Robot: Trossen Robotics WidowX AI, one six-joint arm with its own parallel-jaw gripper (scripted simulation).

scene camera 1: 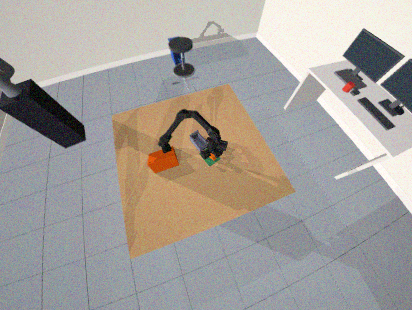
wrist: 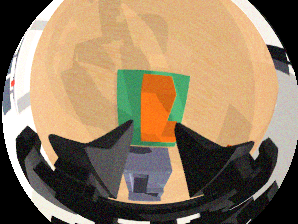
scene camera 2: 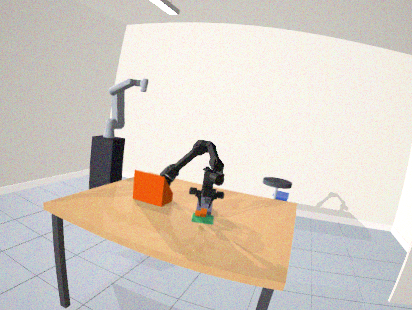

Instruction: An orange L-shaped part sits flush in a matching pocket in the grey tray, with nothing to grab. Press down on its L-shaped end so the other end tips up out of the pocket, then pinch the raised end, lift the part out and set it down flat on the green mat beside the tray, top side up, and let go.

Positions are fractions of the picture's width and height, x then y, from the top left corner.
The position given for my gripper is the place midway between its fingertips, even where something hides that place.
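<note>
I can see my gripper (wrist: 0.52, 0.56) here. With it there is an orange l-shaped part (wrist: 0.53, 0.41), and I see a green mat (wrist: 0.43, 0.36) as well.
</note>
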